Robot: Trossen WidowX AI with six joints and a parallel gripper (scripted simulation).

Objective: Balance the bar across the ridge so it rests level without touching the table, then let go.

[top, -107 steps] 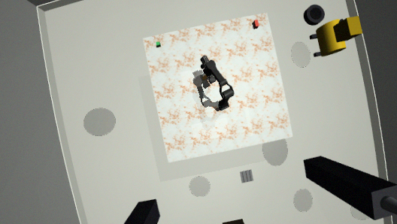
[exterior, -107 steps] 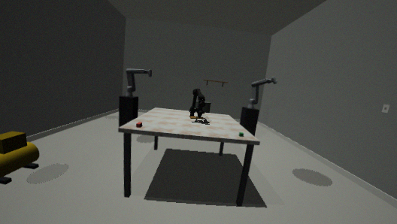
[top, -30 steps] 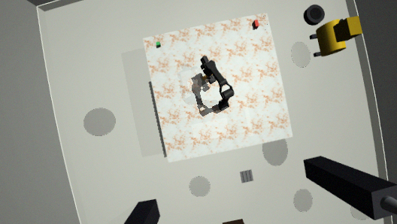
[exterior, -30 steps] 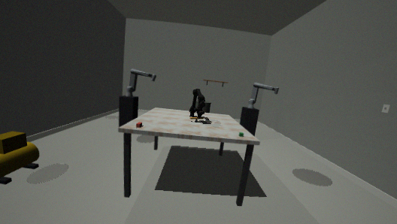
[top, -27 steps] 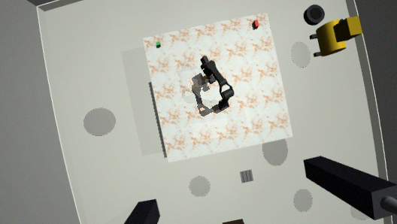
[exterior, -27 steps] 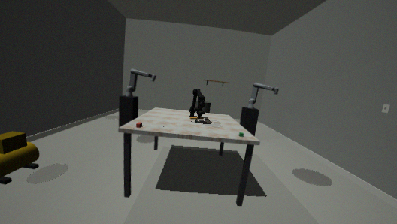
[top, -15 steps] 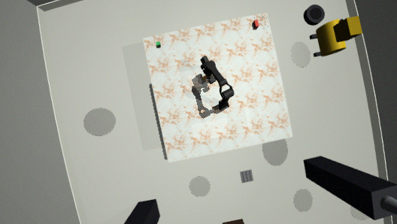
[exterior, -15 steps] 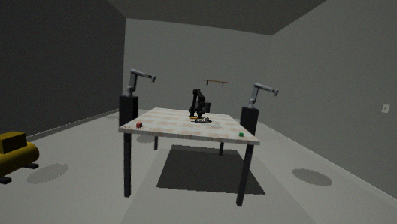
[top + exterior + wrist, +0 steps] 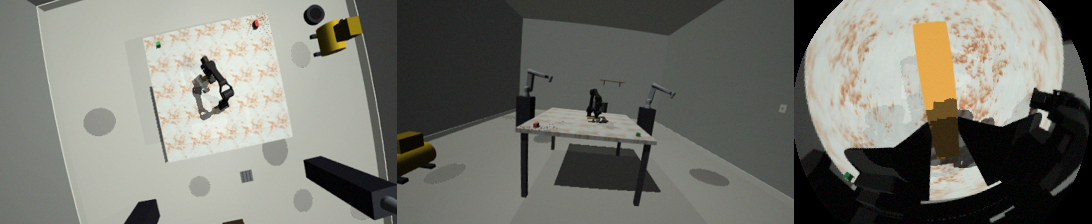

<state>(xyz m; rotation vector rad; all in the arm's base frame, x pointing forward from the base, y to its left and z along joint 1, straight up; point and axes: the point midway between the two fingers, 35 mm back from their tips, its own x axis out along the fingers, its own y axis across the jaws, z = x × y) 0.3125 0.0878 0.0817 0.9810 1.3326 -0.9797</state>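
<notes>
My gripper tip is 3 cm to the left of the orange bar and 1 cm short of it. Also, from my gripper tip: small green cube (43 cm ahead, 41 cm to the left, 3 cm below); small red cube (59 cm to the right, 43 cm ahead, 3 cm below).
</notes>
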